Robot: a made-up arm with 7 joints.
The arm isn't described. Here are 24 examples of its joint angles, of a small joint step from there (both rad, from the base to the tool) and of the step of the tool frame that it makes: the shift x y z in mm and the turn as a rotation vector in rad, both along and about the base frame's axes.
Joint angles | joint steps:
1: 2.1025 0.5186 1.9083 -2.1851 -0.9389 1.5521 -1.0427 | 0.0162 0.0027 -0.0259 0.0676 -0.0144 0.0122 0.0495
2: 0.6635 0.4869 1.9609 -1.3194 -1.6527 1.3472 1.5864 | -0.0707 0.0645 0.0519 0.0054 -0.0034 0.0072 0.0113
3: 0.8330 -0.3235 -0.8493 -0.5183 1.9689 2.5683 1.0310 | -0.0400 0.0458 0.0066 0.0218 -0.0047 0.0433 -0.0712
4: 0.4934 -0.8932 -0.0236 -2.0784 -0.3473 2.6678 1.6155 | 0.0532 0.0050 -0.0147 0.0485 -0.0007 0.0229 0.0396
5: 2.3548 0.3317 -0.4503 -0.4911 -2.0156 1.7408 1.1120 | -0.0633 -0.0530 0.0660 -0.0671 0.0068 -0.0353 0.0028
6: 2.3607 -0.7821 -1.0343 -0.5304 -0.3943 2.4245 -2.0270 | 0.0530 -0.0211 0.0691 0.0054 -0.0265 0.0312 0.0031
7: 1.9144 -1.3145 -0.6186 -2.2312 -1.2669 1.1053 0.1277 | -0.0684 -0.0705 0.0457 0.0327 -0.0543 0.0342 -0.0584
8: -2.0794 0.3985 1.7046 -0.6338 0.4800 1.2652 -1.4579 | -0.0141 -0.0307 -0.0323 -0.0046 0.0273 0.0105 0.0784
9: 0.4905 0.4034 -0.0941 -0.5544 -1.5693 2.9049 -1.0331 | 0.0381 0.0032 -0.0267 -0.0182 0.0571 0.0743 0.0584
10: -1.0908 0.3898 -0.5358 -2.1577 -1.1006 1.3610 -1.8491 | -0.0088 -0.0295 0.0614 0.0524 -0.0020 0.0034 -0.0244
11: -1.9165 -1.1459 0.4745 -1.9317 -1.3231 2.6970 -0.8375 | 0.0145 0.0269 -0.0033 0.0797 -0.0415 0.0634 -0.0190
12: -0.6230 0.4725 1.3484 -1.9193 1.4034 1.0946 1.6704 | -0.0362 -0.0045 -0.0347 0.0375 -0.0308 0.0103 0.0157
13: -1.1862 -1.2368 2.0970 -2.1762 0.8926 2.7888 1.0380 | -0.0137 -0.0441 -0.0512 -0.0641 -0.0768 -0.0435 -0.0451
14: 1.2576 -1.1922 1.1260 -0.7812 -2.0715 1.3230 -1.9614 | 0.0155 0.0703 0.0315 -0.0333 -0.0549 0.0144 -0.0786
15: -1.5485 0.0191 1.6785 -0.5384 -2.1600 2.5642 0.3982 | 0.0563 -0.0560 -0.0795 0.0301 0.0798 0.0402 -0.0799
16: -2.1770 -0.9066 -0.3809 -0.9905 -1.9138 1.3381 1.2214 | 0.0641 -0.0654 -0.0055 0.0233 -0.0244 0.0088 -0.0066
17: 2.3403 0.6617 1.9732 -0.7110 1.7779 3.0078 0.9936 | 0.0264 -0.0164 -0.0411 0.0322 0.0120 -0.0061 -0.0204
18: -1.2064 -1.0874 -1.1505 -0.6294 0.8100 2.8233 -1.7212 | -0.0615 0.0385 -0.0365 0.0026 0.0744 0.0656 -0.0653
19: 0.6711 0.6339 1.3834 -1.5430 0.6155 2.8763 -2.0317 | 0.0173 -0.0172 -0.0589 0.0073 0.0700 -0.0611 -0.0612
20: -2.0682 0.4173 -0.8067 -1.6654 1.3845 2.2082 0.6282 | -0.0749 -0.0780 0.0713 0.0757 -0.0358 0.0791 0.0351
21: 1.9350 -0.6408 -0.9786 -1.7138 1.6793 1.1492 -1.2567 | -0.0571 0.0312 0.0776 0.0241 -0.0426 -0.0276 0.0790
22: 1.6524 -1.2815 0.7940 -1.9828 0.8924 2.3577 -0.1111 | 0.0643 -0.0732 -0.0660 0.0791 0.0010 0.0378 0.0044
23: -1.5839 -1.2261 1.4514 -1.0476 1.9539 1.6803 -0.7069 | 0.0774 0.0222 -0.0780 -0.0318 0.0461 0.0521 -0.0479
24: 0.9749 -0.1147 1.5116 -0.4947 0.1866 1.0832 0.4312 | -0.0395 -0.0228 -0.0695 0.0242 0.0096 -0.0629 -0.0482
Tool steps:
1: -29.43 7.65 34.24 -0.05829 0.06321 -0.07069
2: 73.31 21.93 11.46 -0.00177 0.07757 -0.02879
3: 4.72 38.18 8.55 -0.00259 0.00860 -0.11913
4: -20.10 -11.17 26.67 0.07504 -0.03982 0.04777
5: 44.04 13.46 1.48 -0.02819 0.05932 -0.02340
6: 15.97 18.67 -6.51 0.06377 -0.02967 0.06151
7: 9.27 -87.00 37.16 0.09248 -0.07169 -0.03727
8: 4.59 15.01 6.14 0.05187 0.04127 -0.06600
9: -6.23 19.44 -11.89 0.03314 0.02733 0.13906
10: 45.50 -30.79 38.63 -0.04692 -0.04618 0.06033
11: 10.68 32.73 25.48 -0.04101 0.08360 0.05331
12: 45.16 -50.48 10.89 -0.03107 -0.03850 -0.07383
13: 33.82 -64.98 2.35 -0.15673 0.00599 -0.03208
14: 0.69 51.23 54.02 -0.11123 0.00482 -0.08114
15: -27.76 58.49 4.50 -0.06361 0.02280 -0.00700
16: 11.42 71.20 -33.66 -0.05642 0.04204 0.03519
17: 0.89 -1.10 3.98 0.00631 0.01012 -0.03106
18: 55.78 20.77 17.62 -0.01016 -0.02801 -0.12057
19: 14.15 11.47 -16.86 -0.02014 -0.01764 0.02751
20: 6.45 27.51 99.88 -0.06631 0.10712 -0.06326
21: -41.80 2.80 39.11 -0.08365 -0.10888 0.03779
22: 70.04 -125.86 34.79 0.13769 0.12613 0.10177
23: -60.93 -1.00 64.02 0.09252 -0.10798 0.03832
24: 12.45 0.92 -0.09 0.02444 -0.05433 -0.05863
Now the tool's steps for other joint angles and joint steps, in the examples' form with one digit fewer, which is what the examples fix.
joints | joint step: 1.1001 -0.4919 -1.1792 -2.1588 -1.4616 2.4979 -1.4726 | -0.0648 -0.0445 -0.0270 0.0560 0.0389 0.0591 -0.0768
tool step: -19.0 -91.4 39.5 0.0416 -0.0585 -0.0363
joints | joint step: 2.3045 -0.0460 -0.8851 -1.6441 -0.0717 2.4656 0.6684 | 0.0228 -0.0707 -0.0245 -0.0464 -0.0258 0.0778 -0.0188
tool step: 30.5 -30.3 2.5 0.0756 0.0051 0.0160
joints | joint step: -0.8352 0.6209 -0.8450 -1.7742 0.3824 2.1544 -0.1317 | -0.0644 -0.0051 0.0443 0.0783 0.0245 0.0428 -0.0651
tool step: -8.5 -22.4 41.6 -0.0981 -0.0297 0.0615
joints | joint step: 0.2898 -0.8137 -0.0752 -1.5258 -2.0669 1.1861 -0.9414 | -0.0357 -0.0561 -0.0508 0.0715 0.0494 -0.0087 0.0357
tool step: -99.7 -67.1 12.3 0.0890 -0.1454 -0.0444
